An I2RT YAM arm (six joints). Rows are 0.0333 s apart.
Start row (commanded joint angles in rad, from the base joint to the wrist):
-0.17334, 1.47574, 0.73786, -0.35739, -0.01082, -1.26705
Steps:
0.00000, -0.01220, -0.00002, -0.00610, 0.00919, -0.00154
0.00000, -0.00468, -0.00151, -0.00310, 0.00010, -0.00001
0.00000, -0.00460, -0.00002, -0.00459, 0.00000, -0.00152
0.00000, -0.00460, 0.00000, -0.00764, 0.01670, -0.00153
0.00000, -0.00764, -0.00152, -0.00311, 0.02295, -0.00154
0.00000, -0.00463, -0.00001, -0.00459, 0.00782, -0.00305
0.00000, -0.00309, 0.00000, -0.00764, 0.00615, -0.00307
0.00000, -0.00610, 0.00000, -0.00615, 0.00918, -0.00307
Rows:
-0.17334, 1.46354, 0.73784, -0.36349, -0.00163, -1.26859
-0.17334, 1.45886, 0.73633, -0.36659, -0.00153, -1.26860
-0.17334, 1.45426, 0.73631, -0.37118, -0.00153, -1.27012
-0.17334, 1.44966, 0.73631, -0.37882, 0.01517, -1.27165
-0.17334, 1.44202, 0.73479, -0.38193, 0.03812, -1.27319
-0.17334, 1.43739, 0.73478, -0.38652, 0.04594, -1.27624
-0.17334, 1.43430, 0.73478, -0.39416, 0.05209, -1.27931
-0.17334, 1.42820, 0.73478, -0.40031, 0.06127, -1.28238

